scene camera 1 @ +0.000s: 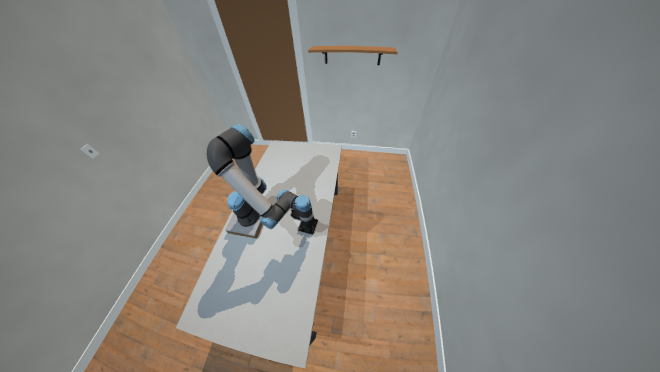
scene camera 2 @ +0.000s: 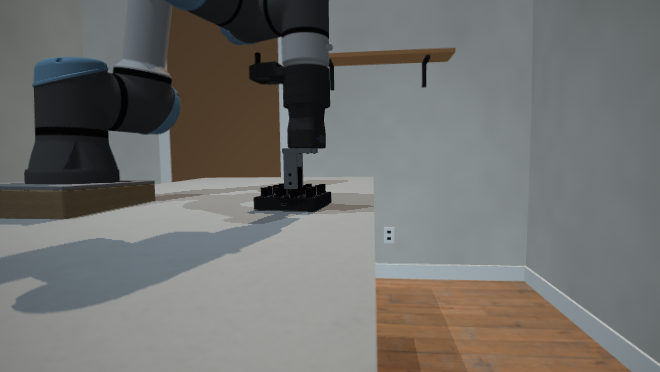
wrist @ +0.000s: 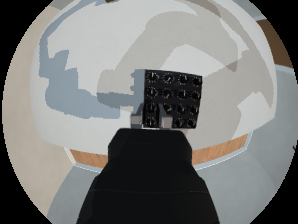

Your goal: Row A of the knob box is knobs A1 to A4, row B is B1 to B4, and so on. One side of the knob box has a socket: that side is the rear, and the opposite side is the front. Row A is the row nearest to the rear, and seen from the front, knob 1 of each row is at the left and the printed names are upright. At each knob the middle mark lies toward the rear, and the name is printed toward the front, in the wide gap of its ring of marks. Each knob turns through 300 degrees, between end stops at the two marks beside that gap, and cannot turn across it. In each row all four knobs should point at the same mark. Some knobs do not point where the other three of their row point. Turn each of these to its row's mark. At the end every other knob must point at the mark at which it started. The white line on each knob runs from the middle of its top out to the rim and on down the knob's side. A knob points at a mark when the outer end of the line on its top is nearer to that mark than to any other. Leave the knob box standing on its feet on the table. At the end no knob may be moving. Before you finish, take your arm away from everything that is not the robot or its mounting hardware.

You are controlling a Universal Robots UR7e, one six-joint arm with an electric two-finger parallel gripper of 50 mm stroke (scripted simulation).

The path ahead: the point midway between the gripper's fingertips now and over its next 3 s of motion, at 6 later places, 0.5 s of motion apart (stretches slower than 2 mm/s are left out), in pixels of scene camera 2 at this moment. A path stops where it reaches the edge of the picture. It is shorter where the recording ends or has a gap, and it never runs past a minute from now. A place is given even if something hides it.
My gripper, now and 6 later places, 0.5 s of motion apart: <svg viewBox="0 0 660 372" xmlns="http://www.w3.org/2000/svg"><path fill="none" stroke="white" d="M293 188L293 171L292 169L290 168L288 166L288 164L290 162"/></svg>
